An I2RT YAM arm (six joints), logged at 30 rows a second.
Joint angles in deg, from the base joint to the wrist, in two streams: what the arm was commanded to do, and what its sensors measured. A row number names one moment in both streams.
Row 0, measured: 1.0 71.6 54.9 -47.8 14.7 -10.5
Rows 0 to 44, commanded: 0.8 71.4 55.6 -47.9 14.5 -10.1; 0.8 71.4 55.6 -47.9 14.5 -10.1; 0.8 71.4 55.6 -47.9 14.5 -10.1; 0.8 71.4 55.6 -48.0 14.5 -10.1; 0.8 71.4 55.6 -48.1 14.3 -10.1; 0.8 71.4 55.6 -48.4 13.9 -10.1; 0.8 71.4 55.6 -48.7 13.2 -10.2; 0.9 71.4 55.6 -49.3 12.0 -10.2; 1.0 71.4 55.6 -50.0 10.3 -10.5; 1.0 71.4 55.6 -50.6 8.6 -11.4; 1.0 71.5 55.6 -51.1 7.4 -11.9; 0.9 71.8 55.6 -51.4 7.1 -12.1; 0.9 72.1 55.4 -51.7 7.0 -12.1; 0.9 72.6 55.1 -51.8 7.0 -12.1; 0.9 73.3 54.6 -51.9 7.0 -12.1; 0.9 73.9 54.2 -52.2 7.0 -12.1; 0.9 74.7 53.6 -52.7 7.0 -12.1; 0.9 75.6 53.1 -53.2 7.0 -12.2; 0.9 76.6 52.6 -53.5 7.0 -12.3; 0.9 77.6 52.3 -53.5 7.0 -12.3; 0.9 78.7 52.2 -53.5 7.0 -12.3; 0.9 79.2 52.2 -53.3 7.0 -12.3; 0.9 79.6 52.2 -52.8 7.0 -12.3; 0.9 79.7 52.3 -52.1 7.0 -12.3; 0.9 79.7 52.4 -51.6 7.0 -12.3; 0.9 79.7 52.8 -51.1 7.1 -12.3; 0.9 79.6 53.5 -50.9 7.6 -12.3; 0.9 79.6 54.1 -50.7 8.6 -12.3; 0.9 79.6 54.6 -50.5 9.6 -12.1; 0.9 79.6 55.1 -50.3 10.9 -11.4; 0.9 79.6 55.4 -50.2 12.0 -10.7; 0.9 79.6 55.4 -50.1 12.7 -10.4; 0.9 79.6 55.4 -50.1 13.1 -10.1; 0.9 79.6 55.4 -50.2 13.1 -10.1; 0.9 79.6 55.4 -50.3 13.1 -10.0; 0.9 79.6 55.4 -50.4 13.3 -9.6; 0.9 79.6 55.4 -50.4 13.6 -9.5; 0.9 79.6 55.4 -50.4 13.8 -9.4; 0.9 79.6 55.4 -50.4 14.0 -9.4; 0.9 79.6 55.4 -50.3 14.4 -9.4; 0.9 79.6 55.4 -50.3 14.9 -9.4; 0.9 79.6 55.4 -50.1 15.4 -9.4; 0.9 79.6 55.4 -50.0 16.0 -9.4; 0.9 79.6 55.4 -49.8 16.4 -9.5; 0.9 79.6 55.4 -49.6 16.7 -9.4
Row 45, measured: 1.0 80.0 54.1 -49.8 14.7 -10.2
